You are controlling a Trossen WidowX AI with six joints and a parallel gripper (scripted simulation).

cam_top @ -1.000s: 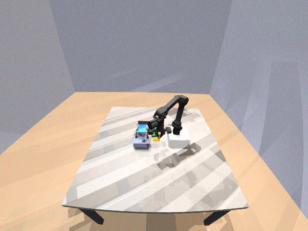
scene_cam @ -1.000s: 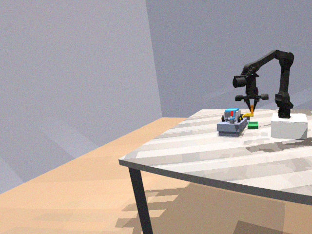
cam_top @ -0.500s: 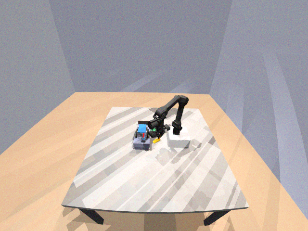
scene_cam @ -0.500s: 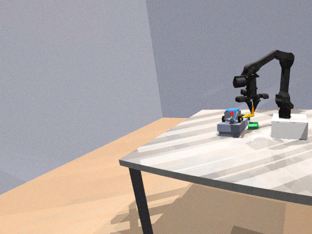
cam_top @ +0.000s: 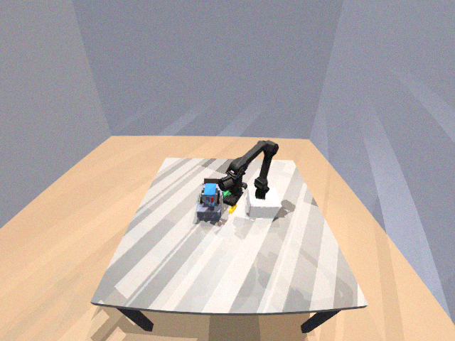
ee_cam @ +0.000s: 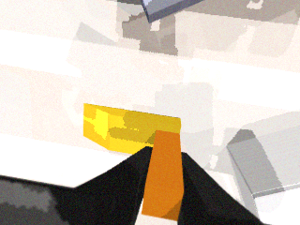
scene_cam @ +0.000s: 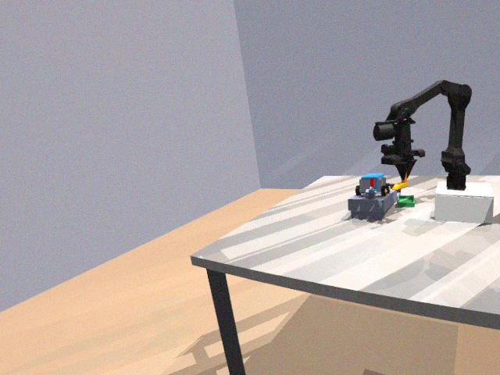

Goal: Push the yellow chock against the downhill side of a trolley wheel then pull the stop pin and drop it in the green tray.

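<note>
The yellow chock is 1 cm ahead of my gripper tip, 2 cm to the left of it and 1 cm below it. Also, from my gripper tip: trolley: 17 cm ahead, 12 cm to the right, 7 cm below; red-headed stop pin: 14 cm ahead, 4 cm to the right, 5 cm below; grey ramp block: 17 cm ahead, 13 cm to the right, 13 cm below.
</note>
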